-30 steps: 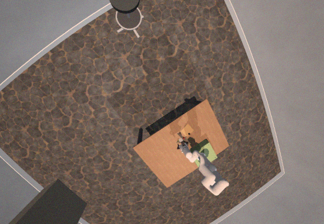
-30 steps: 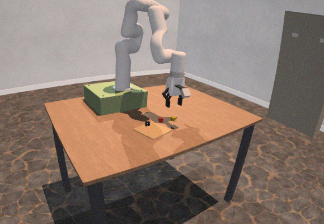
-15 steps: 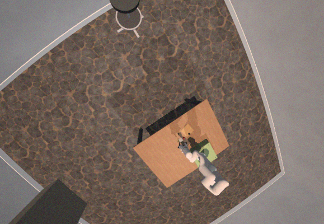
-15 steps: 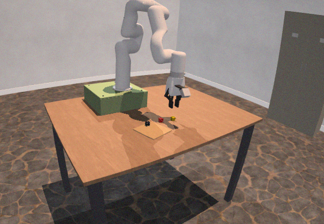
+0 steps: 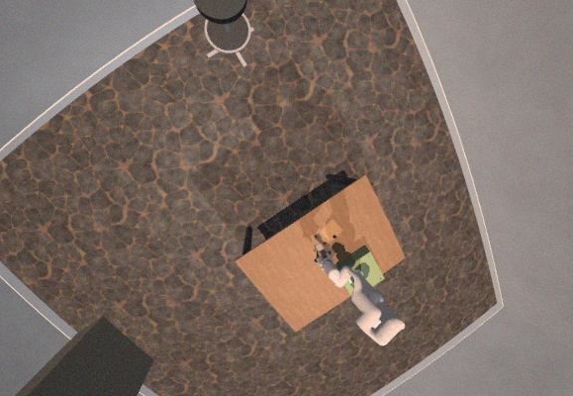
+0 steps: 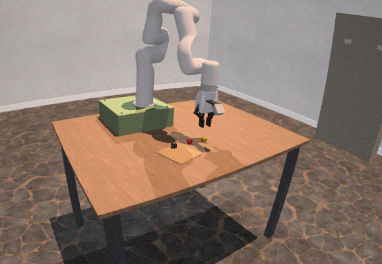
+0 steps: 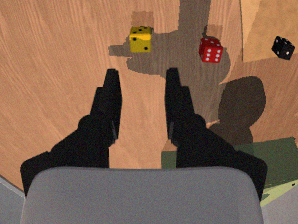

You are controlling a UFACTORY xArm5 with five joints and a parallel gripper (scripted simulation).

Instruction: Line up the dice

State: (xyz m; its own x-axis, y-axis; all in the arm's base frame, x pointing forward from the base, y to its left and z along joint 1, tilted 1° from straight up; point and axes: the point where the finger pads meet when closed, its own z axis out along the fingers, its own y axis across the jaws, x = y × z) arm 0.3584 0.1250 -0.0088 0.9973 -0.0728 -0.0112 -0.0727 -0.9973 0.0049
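My hand is 9 cm above the yellow die. The rest, counted from my hand: black die: 17 cm to the right, 8 cm below, 1 cm behind; red die: 9 cm below, 7 cm to the right, 2 cm behind; tan mat: 17 cm to the right, 10 cm below, 5 cm ahead.
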